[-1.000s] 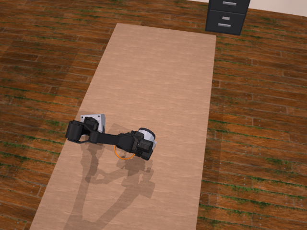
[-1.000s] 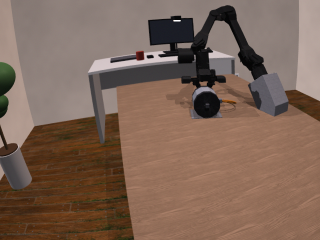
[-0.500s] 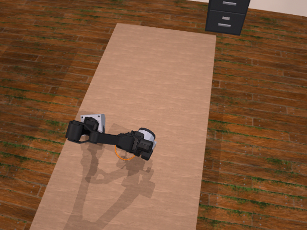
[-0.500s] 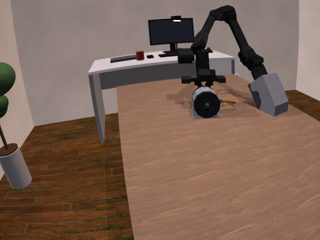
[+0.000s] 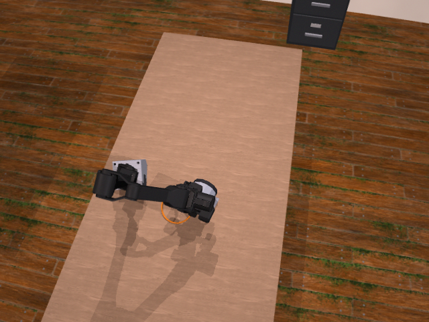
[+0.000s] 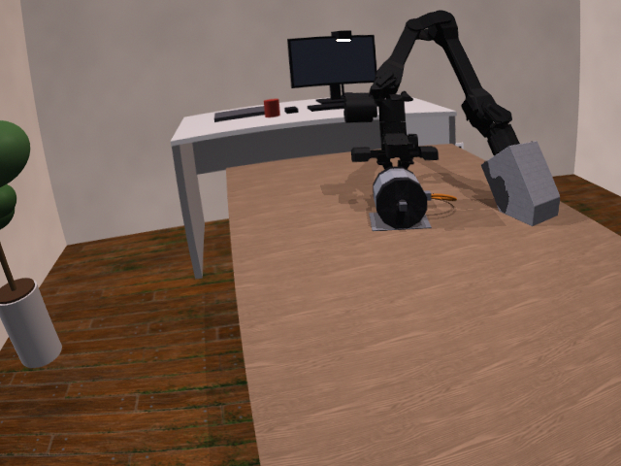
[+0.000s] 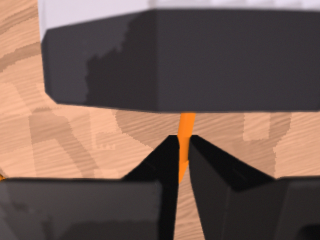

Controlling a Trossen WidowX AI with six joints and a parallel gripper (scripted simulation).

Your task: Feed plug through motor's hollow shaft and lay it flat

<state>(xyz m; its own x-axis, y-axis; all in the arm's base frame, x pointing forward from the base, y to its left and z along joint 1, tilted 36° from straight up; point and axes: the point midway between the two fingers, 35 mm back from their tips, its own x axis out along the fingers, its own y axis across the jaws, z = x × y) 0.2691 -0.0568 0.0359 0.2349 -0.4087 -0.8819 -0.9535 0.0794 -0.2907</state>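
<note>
The grey plug lies 3 cm ahead of my hand, 12 cm to the left of it and 2 cm below it.
</note>
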